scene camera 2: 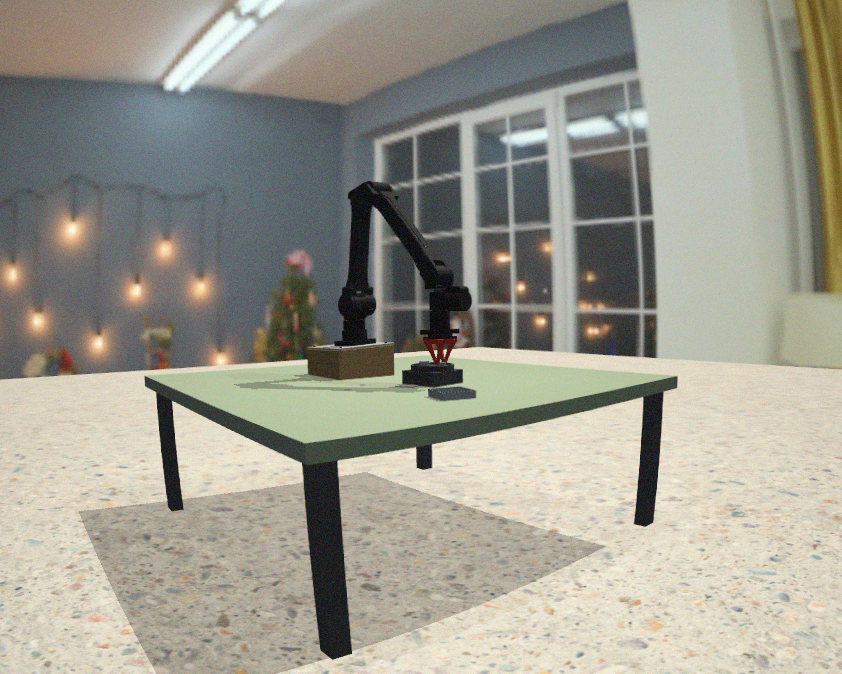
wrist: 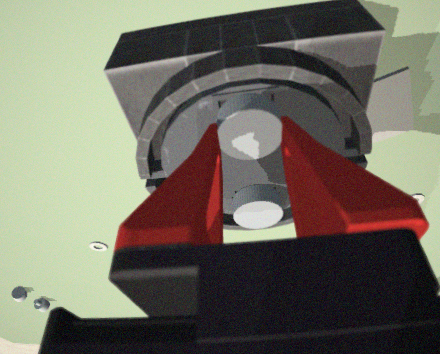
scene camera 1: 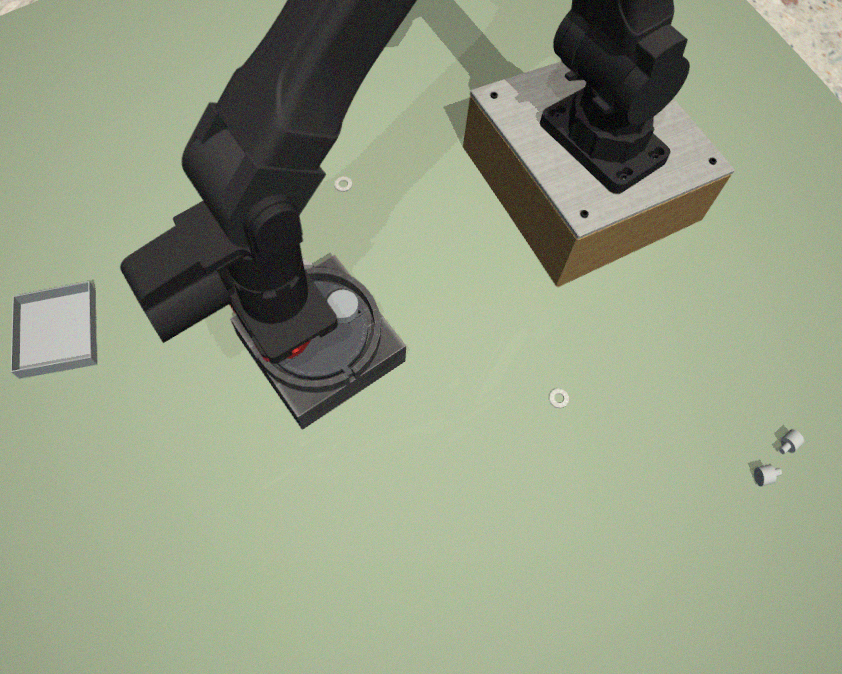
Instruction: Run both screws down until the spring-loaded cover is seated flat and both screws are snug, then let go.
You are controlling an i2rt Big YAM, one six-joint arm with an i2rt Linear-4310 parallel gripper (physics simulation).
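Seen in the pictures: gripper, fingertip midpoint: (scene camera 2: 440, 364) (wrist: 249, 130) (scene camera 1: 287, 341); arm's base, link origin: (scene camera 2: 355, 344) (scene camera 1: 603, 141).
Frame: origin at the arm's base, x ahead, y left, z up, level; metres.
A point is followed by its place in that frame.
Observation:
The dark square base block (scene camera 1: 303, 404) @[z -0.061, x 0.404, y 0.035 m] (scene camera 2: 421, 377) @[z -0.076, x 0.365, y -0.082 m] (wrist: 361, 62) @[z -0.061, x 0.399, y -0.074 m] has a raised ring around the round grey cover (scene camera 1: 337, 354) @[z -0.050, x 0.351, y 0.017 m] (wrist: 186, 131) @[z -0.050, x 0.381, y 0.011 m]. Two pale-headed screws stand in the cover. My gripper (scene camera 2: 440, 359) @[z -0.042, x 0.383, y -0.020 m] (wrist: 249, 130) @[z -0.042, x 0.383, y -0.020 m] points down over the block, its red fingers shut on one screw head (wrist: 250, 135) @[z -0.037, x 0.385, y -0.020 m], one on each side. In scene camera 1 the arm hides that screw. The other screw head (scene camera 1: 342, 303) @[z -0.036, x 0.320, y -0.019 m] (wrist: 258, 214) @[z -0.036, x 0.322, y -0.019 m] stands free, apart from the fingertips. The screws' threads are hidden, and I cannot tell whether the cover lies flat.
A shallow grey tray (scene camera 1: 93, 323) @[z -0.092, x 0.534, y -0.183 m] (scene camera 2: 452, 394) @[z -0.086, x 0.607, y -0.240 m] lies beside the block. Two flat white washers (scene camera 1: 337, 184) @[z -0.099, x 0.223, y -0.175 m] (scene camera 1: 551, 398) @[z -0.099, x 0.197, y 0.165 m] lie on the table. Two loose small screws (scene camera 1: 792, 441) @[z -0.081, x 0.029, y 0.361 m] (scene camera 1: 766, 475) @[z -0.081, x 0.079, y 0.367 m] lie at the far right. The arm's base stands on a wooden box (scene camera 1: 518, 189) @[z -0.044, x 0.091, y -0.024 m] (scene camera 2: 351, 363) @[z -0.051, x 0.079, y -0.090 m].

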